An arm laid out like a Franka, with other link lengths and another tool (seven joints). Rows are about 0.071 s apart.
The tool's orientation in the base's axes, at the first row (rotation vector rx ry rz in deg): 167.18 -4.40 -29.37
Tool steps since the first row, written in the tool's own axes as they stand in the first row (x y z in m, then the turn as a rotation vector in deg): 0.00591 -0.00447 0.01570 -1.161 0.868 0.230; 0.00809 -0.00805 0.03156 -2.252 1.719 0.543; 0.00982 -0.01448 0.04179 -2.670 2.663 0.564; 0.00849 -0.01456 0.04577 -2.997 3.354 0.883; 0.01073 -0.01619 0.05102 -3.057 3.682 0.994; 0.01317 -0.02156 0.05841 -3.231 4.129 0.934; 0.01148 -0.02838 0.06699 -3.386 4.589 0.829
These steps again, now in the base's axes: 0.00026 0.00131 -0.01731 -1.187 -0.797 0.333; -0.00305 0.00203 -0.03336 -2.336 -1.596 0.564; -0.00480 0.00652 -0.04458 -2.754 -2.494 0.856; -0.00741 0.00605 -0.04783 -3.185 -3.199 0.797; -0.00707 0.00660 -0.05373 -3.285 -3.535 0.775; -0.00720 0.01045 -0.06236 -3.437 -3.950 0.970; -0.01159 0.01587 -0.07098 -3.556 -4.372 1.203
